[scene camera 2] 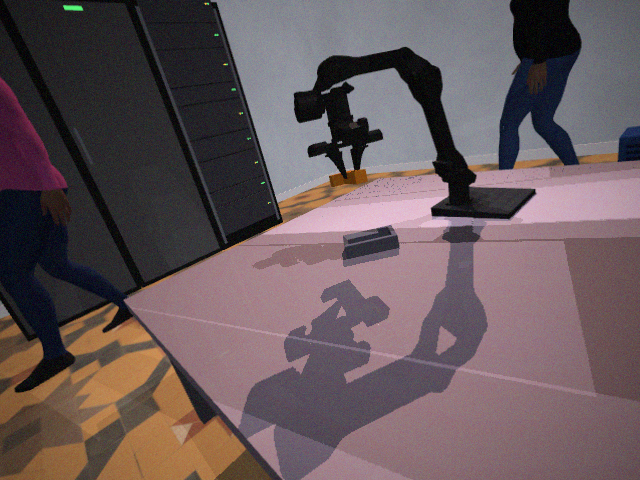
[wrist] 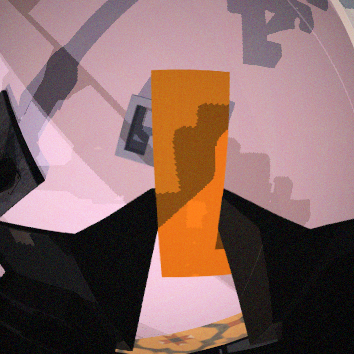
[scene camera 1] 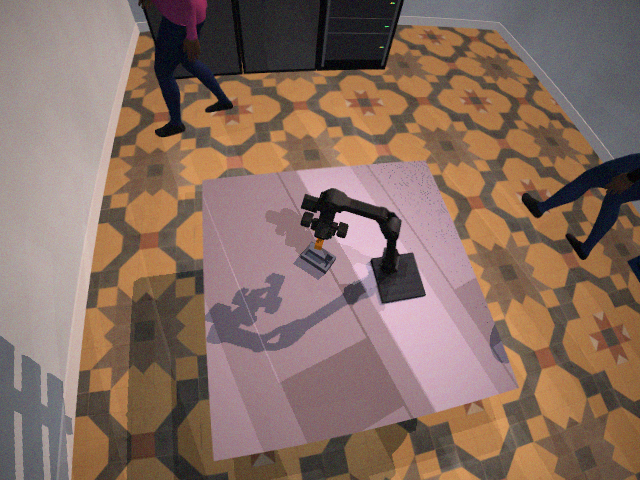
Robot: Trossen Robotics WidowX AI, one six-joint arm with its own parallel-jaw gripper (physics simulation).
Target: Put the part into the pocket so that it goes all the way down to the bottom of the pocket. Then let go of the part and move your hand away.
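Frame: origin at the arm's base, x ahead, y left, z up, level; millimetres.
Seen in the pictures: gripper, fingertip midpoint: (scene camera 2: 351, 177) (wrist: 186, 195); arm's base, link origin: (scene camera 2: 459, 201) (wrist: 7, 173) (scene camera 1: 388, 267).
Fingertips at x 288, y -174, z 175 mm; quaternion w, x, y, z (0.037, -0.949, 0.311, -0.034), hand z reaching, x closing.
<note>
Offsets run from my fingertips to a thing's middle. Level surfaces: height alone.
The orange part {dx +15, dy -4, dz +1 mm} (scene camera 1: 319, 243) (scene camera 2: 357, 177) (wrist: 187, 150) is a long block held between the fingertips of my gripper (scene camera 1: 320, 238) (scene camera 2: 351, 172) (wrist: 186, 195). The gripper is shut on it. The grey block with the pocket {dx +4, dy +15, dz -180 mm} (scene camera 1: 313, 264) (scene camera 2: 370, 250) (wrist: 135, 157) rests on the table, with its pocket opening facing up. In the second scene view the part is well above the block, with a gap between them. In the wrist view the part hides the block's middle and much of its right side; one end of the dark pocket shows left of the part.
The pink table {dz -199 mm} (scene camera 1: 248, 413) (scene camera 2: 217, 330) carries the arm's black base plate (scene camera 1: 403, 289) (scene camera 2: 496, 201), to the right of the pocket block in both scene views. Dark arm shadows cross the table. Two people and dark cabinets (scene camera 1: 279, 36) (scene camera 2: 77, 129) stand beyond the table.
</note>
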